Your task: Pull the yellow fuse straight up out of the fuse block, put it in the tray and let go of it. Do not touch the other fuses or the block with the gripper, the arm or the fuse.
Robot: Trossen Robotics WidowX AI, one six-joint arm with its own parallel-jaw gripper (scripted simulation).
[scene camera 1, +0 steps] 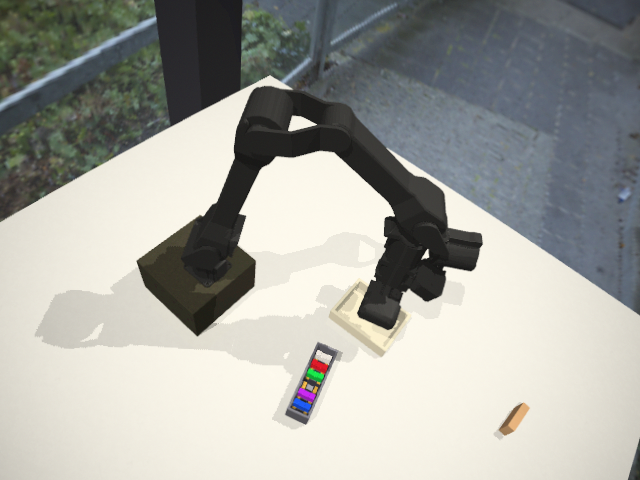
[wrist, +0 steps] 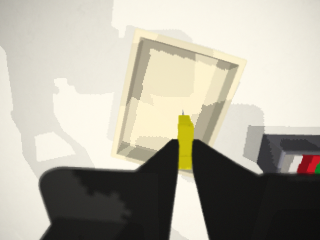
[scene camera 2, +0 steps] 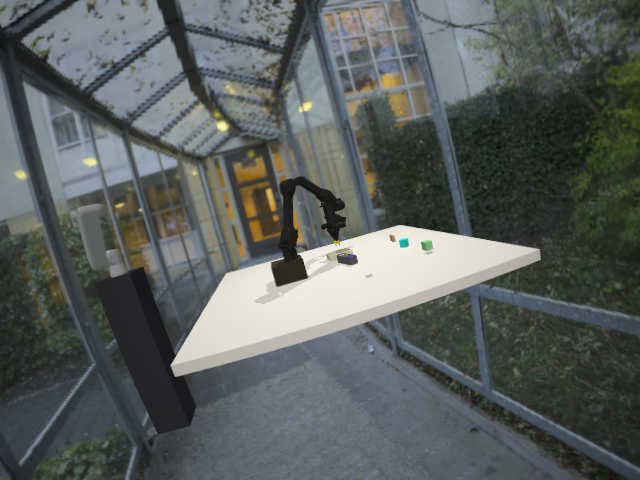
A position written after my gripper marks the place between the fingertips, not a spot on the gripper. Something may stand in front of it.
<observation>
My gripper (scene camera 1: pixel 378 300) carries a yellow fuse (wrist: pixel 185 136). Also in view: a cream tray (scene camera 1: pixel 344 313).
My gripper is seen too in the wrist view (wrist: pixel 184 145). The cream tray is seen too in the wrist view (wrist: pixel 164 75). Scene camera 1 does not show the yellow fuse, which is hidden by my gripper.
</observation>
